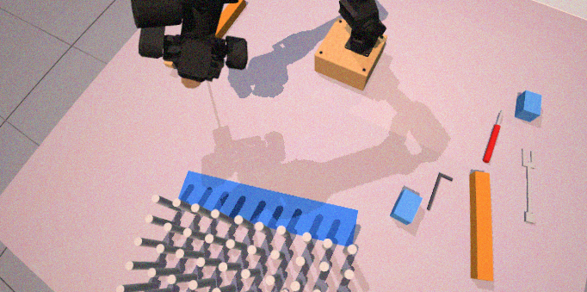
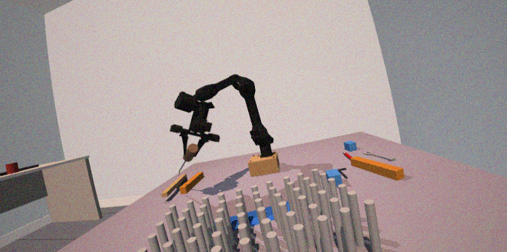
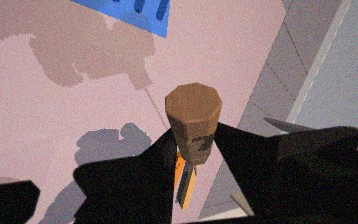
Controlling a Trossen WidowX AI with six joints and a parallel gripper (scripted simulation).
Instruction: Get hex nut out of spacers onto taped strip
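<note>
My gripper tip is 7 cm to the left of the tool with brown wooden handle, 6 cm past it and 4 cm above it. From my gripper tip the other things lie so: blue taped strip (23 cm to the left, 19 cm below, 14 cm ahead); then red screwdriver (63 cm to the left, 29 cm behind, 18 cm below); then black hex key (55 cm to the left, 19 cm below, 9 cm behind).
</note>
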